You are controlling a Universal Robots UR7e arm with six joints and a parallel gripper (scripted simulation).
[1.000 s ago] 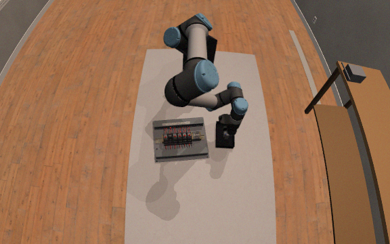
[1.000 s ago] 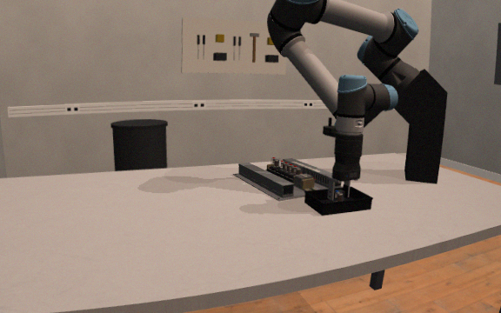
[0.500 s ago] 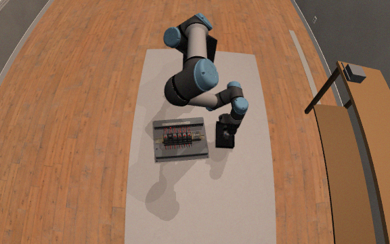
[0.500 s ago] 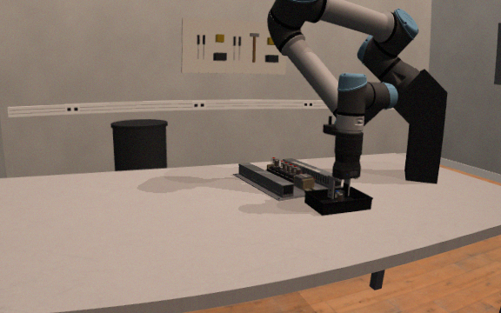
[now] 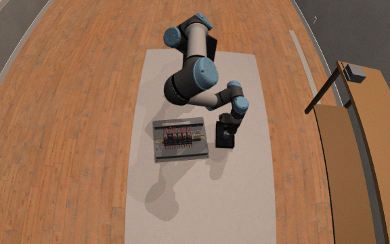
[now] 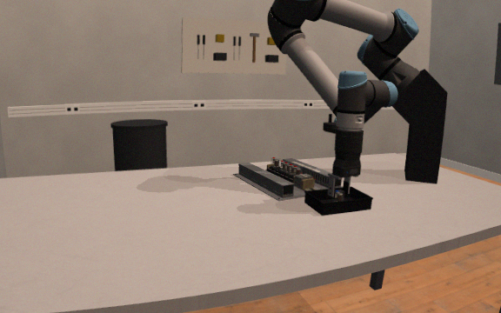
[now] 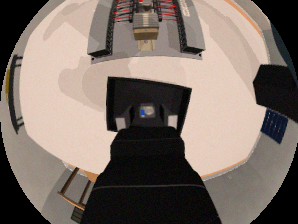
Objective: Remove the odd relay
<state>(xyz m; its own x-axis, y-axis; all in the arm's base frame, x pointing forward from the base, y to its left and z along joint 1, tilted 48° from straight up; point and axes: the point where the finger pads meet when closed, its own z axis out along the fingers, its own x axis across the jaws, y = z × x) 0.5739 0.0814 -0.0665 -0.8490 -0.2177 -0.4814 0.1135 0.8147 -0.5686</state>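
My hand is 4 cm above the black parts tray. Also, from my hand: red-button relay 5 cm behind, 35 cm to the right; then grey relay panel 4 cm behind, 27 cm to the right, 3 cm below.
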